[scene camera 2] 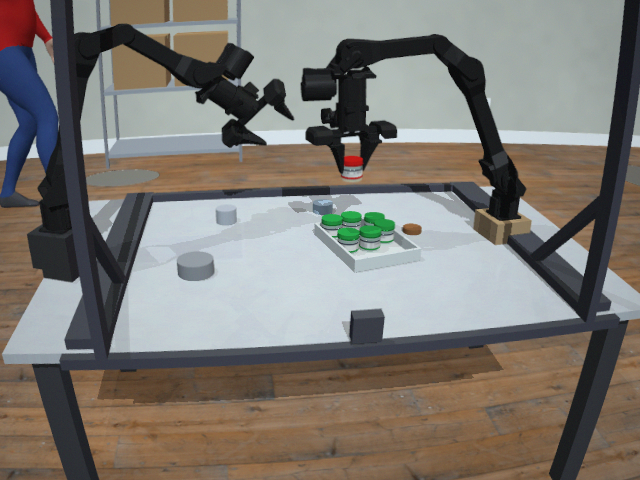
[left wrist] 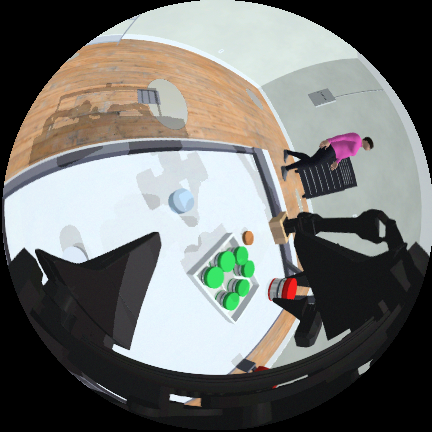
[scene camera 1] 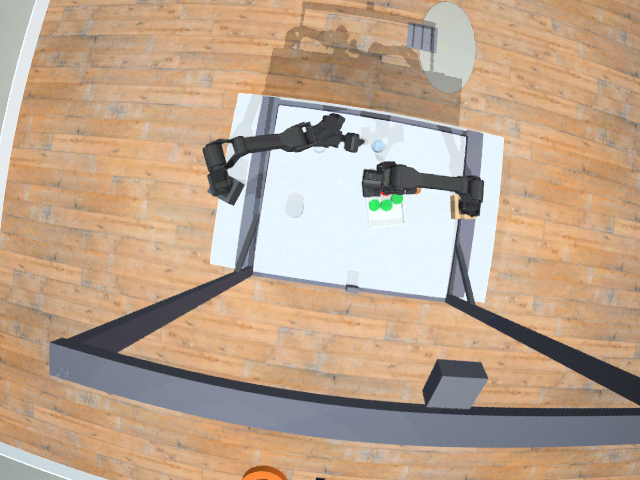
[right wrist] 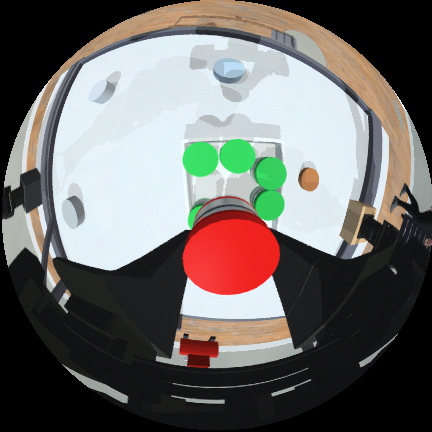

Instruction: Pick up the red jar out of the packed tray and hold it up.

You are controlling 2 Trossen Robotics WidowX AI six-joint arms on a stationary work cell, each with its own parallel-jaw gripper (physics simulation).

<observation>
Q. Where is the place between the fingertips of my right gripper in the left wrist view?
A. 277, 289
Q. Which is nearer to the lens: the red jar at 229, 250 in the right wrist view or the green-lidded jar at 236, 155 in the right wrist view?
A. The red jar.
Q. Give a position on a green-lidded jar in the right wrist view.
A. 200, 158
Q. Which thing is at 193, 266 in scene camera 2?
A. A wide grey cylinder.
</observation>
